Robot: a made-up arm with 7 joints. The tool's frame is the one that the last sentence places.
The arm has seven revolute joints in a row. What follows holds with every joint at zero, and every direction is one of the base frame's.
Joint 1 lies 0.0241 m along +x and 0.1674 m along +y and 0.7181 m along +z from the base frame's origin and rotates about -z.
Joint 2 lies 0.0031 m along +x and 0.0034 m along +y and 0.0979 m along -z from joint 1 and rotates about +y.
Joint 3 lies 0.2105 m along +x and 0.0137 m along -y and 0.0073 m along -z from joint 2 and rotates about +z.
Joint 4 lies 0.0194 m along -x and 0.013 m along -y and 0.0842 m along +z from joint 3 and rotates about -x.
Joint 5 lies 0.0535 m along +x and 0.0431 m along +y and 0.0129 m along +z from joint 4 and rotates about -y.
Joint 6 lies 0.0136 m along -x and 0.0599 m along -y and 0.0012 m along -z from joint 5 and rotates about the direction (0.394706, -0.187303, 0.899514).
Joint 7 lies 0.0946 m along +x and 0.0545 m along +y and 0.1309 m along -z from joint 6 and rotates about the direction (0.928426, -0.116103, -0.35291).
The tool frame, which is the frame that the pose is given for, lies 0.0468 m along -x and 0.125 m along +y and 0.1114 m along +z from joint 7; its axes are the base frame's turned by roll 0, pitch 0 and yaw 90 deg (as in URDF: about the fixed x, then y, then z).
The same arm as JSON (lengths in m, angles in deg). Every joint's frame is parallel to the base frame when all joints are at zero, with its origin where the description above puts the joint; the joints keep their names.
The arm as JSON. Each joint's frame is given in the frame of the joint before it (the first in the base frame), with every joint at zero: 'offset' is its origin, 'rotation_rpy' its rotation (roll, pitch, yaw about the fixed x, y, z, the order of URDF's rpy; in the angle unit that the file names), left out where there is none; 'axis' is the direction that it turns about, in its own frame. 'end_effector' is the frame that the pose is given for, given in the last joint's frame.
{"length_unit": "m", "angle_unit": "deg", "chain": [{"id": "joint 1", "offset": [0.0241, 0.1674, 0.7181], "axis": "-z"}, {"id": "joint 2", "offset": [0.0031, 0.0034, -0.0979], "axis": "+y"}, {"id": "joint 3", "offset": [0.2105, -0.0137, -0.0073], "axis": "+z"}, {"id": "joint 4", "offset": [-0.0194, -0.013, 0.0842], "axis": "-x"}, {"id": "joint 5", "offset": [0.0535, 0.0431, 0.0129], "axis": "-y"}, {"id": "joint 6", "offset": [-0.0136, -0.0599, -0.0012], "axis": [0.394706, -0.187303, 0.899514]}, {"id": "joint 7", "offset": [0.0946, 0.0545, -0.1309], "axis": [0.928426, -0.116103, -0.35291]}], "end_effector": {"offset": [-0.0468, 0.125, 0.1114], "rotation_rpy": [0.0, 0.0, 90.0]}}
